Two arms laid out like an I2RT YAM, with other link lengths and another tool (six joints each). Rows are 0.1 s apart.
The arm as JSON. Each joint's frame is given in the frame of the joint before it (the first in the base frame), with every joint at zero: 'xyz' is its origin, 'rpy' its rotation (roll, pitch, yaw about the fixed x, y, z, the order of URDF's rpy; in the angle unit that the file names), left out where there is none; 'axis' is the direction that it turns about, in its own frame. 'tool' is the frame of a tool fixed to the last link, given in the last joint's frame.
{
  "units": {
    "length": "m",
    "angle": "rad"
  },
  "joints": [
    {
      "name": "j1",
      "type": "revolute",
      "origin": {
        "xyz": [
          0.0,
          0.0,
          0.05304
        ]
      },
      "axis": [
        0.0,
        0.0,
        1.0
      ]
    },
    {
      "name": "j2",
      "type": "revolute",
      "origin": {
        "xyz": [
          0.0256,
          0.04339,
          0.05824
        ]
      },
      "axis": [
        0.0,
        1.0,
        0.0
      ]
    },
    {
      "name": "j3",
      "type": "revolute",
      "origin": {
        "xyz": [
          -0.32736,
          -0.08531,
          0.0
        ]
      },
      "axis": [
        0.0,
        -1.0,
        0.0
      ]
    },
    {
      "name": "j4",
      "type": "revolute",
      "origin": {
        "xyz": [
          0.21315,
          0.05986,
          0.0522
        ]
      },
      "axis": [
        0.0,
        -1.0,
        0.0
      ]
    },
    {
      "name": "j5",
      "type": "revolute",
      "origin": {
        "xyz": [
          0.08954,
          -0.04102,
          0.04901
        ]
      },
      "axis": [
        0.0,
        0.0,
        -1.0
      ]
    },
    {
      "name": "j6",
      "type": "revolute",
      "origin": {
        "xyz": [
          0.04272,
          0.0,
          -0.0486
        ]
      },
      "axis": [
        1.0,
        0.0,
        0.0
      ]
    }
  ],
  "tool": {
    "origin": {
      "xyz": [
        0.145,
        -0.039,
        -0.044
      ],
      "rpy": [
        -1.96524,
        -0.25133,
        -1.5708
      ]
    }
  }
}
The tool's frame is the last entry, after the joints.
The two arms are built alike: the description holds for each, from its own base.
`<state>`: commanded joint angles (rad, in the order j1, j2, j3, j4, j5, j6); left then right.
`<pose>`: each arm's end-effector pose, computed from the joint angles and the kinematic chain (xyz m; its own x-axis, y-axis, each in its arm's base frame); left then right.
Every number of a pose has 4 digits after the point.
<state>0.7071 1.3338 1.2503 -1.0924 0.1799 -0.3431 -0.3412 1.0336 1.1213 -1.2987 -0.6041 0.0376</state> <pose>0.2535 0.0754 0.2084 0.8792 -0.3209 0.3523 -0.3886 -0.9107 0.1401 0.1280 0.0106 0.1991 0.1021 -0.8898 -0.4449 -0.9908 -0.0509 -0.1257</pose>
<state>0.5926 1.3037 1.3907 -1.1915 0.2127 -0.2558 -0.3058 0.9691 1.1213 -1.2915 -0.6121 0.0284</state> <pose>0.2577 0.0403 0.2484 0.7683 -0.5128 0.3832 -0.5739 -0.8170 0.0573 0.1242 0.0173 0.2058 0.1747 -0.8922 -0.4165 -0.9753 -0.0988 -0.1974</pose>
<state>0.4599 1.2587 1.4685 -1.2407 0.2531 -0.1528 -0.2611 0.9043 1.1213 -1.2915 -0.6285 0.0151</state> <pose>0.2517 -0.0024 0.2762 0.5913 -0.7005 0.3996 -0.7524 -0.6575 -0.0392 0.1179 0.0268 0.2123 0.2588 -0.8832 -0.3912 -0.9505 -0.1608 -0.2657</pose>
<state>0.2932 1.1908 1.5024 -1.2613 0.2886 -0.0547 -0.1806 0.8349 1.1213 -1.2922 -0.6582 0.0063</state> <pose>0.2321 -0.0513 0.2966 0.3476 -0.8499 0.3960 -0.8892 -0.4327 -0.1483 0.1081 0.0424 0.2197 0.3763 -0.8489 -0.3713 -0.9062 -0.2536 -0.3385</pose>
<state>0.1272 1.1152 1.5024 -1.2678 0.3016 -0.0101 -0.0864 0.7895 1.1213 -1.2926 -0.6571 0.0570</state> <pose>0.2028 -0.0915 0.3083 0.1335 -0.9129 0.3858 -0.9442 -0.2354 -0.2302 0.0964 0.0546 0.2228 0.4327 -0.8173 -0.3806 -0.8836 -0.3008 -0.3588</pose>
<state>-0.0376 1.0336 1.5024 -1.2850 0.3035 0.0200 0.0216 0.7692 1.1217 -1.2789 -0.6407 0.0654</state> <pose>0.1641 -0.1218 0.3176 -0.0671 -0.9270 0.3690 -0.9518 -0.0514 -0.3023 0.0914 0.0622 0.2248 0.5176 -0.7769 -0.3586 -0.8410 -0.3848 -0.3803</pose>
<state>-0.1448 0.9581 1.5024 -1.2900 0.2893 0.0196 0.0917 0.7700 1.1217 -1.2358 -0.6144 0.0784</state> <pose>0.1346 -0.1340 0.3261 -0.1822 -0.9161 0.3571 -0.9285 0.0408 -0.3691 0.0981 0.0654 0.2284 0.5647 -0.7564 -0.3301 -0.8086 -0.4272 -0.4045</pose>
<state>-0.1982 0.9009 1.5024 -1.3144 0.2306 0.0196 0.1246 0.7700 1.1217 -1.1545 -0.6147 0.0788</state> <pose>0.1159 -0.1284 0.3256 -0.2043 -0.9254 0.3192 -0.9129 0.0624 -0.4033 0.1142 0.0710 0.2399 0.6142 -0.7342 -0.2894 -0.7589 -0.4489 -0.4718</pose>
